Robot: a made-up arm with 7 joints.
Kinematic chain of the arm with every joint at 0, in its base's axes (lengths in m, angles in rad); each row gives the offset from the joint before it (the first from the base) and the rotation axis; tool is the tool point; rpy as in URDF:
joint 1: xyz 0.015 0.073 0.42 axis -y
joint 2: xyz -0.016 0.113 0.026 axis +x
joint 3: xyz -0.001 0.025 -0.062 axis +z
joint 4: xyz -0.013 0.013 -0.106 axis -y
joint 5: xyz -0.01 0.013 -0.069 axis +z
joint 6: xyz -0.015 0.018 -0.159 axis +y
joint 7: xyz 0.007 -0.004 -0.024 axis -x
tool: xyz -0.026 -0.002 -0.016 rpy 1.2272 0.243 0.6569
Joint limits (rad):
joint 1: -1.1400..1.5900
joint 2: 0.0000..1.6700
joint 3: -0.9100..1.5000
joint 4: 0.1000..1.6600
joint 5: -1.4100..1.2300
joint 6: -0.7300..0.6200
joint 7: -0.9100..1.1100
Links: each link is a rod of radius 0.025 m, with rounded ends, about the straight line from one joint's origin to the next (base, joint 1, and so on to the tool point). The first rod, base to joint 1, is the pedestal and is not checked.
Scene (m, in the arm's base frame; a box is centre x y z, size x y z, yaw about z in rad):
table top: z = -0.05
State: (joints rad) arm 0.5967 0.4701 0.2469 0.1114 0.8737 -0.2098 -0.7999
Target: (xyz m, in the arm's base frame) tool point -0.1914 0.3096 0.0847
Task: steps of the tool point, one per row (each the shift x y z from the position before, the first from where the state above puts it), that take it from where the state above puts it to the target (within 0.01 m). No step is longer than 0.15 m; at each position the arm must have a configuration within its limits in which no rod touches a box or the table.
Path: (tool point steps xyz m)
1: -0.0806 -0.0264 -0.0421
2: -0.0920 -0.0273 -0.0188
3: -0.0960 -0.0280 0.0072
4: -0.0923 -0.0284 0.0339

